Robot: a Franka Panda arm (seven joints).
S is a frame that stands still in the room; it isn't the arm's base.
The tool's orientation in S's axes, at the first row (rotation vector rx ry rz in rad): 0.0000, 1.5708, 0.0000
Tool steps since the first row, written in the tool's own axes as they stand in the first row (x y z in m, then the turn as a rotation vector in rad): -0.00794, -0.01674, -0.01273, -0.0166, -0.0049, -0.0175; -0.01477, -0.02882, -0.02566, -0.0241, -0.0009, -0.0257; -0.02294, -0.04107, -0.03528, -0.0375, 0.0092, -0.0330; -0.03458, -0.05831, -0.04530, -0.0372, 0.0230, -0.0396; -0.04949, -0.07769, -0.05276, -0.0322, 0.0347, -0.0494; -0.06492, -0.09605, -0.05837, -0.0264, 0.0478, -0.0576
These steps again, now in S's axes. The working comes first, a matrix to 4 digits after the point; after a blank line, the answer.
The tool's axes in the first row as the columns of a matrix, in S's axes (used below as rounded here):
0.0000, 0.0000, 1.0000
0.0000, 1.0000, 0.0000
-1.0000, 0.0000, 0.0000

-0.01273, -0.01674, 0.00794, -0.0175, -0.0049, 0.0166; -0.02566, -0.02882, 0.01477, -0.0257, -0.0009, 0.0241; -0.03528, -0.04107, 0.02294, -0.0330, 0.0092, 0.0375; -0.04530, -0.05831, 0.03458, -0.0396, 0.0230, 0.0372; -0.05276, -0.07769, 0.04949, -0.0494, 0.0347, 0.0322; -0.05837, -0.09605, 0.06492, -0.0576, 0.0478, 0.0264
